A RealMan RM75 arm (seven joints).
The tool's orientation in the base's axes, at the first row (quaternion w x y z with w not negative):
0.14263 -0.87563 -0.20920 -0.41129
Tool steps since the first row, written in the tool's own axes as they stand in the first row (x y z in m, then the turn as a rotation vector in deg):
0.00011 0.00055 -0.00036 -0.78 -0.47 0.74
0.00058 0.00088 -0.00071 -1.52 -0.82 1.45
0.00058 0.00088 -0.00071 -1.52 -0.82 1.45
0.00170 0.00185 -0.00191 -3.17 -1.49 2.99
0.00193 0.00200 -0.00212 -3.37 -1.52 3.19
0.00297 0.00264 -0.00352 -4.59 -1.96 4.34
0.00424 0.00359 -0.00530 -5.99 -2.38 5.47
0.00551 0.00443 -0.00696 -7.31 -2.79 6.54
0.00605 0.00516 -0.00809 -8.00 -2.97 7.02
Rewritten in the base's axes. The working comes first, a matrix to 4 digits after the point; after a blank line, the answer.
The tool's axes in the first row as the columns of a matrix, in the base's axes (used below as rounded here):
0.5741 0.4837 0.6606
0.2490 -0.8718 0.4219
0.7800 -0.0777 -0.6210

0.00009 -0.00060 0.00027 -0.19 0.53 -1.03
0.00029 -0.00092 0.00082 -0.31 0.95 -2.02
0.00029 -0.00092 0.00082 -0.31 0.95 -2.02
0.00061 -0.00200 0.00237 -0.57 1.77 -4.21
0.00067 -0.00216 0.00267 -0.56 1.83 -4.49
0.00066 -0.00305 0.00430 -0.72 2.40 -6.12
0.00067 -0.00431 0.00632 -0.98 2.89 -7.88
0.00071 -0.00543 0.00828 -1.23 3.37 -9.55
0.00062 -0.00641 0.00934 -1.39 3.56 -10.37

